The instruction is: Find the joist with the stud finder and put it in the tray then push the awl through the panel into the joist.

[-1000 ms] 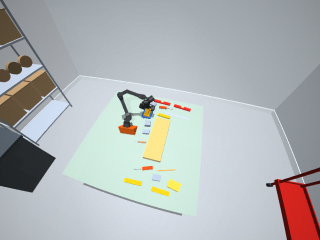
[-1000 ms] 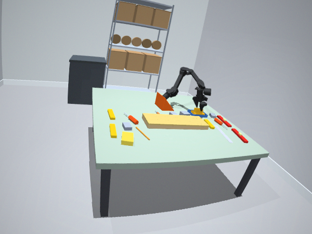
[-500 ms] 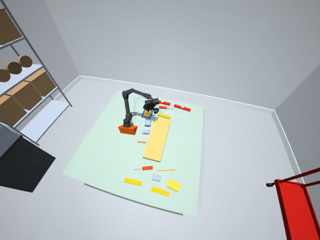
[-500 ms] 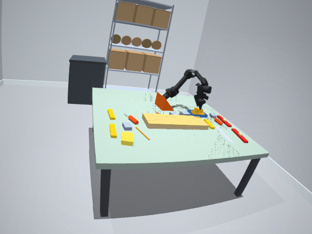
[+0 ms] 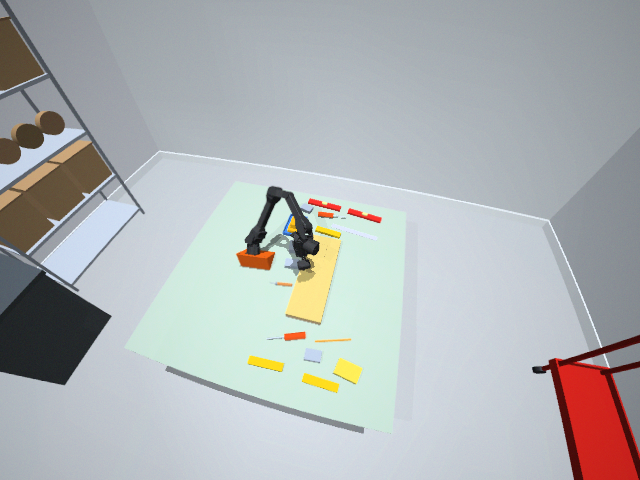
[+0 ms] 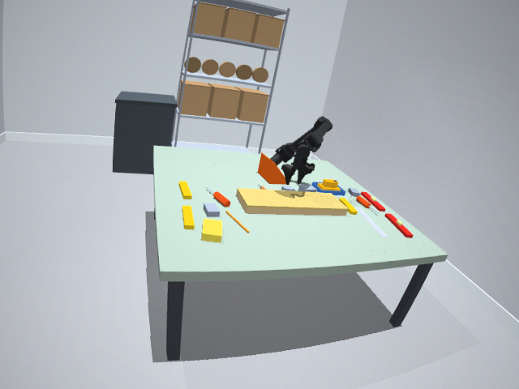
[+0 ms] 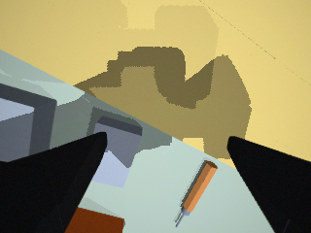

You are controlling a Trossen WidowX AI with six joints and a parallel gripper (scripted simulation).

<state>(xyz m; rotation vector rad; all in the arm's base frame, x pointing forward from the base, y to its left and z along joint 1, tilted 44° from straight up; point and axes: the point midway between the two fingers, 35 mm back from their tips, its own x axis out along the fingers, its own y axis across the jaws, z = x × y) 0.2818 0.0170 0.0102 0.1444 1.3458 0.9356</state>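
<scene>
Right now my gripper tip is 100 mm past the orange-handled awl, 120 mm to the left of it and 70 mm above it. Also, from my gripper tip: stud finder (140 mm behind, 320 mm to the left, 30 mm below); blue tray (140 mm behind, 300 mm to the left, 60 mm below); square light (140 mm behind, 340 mm to the left, 20 mm below).
</scene>
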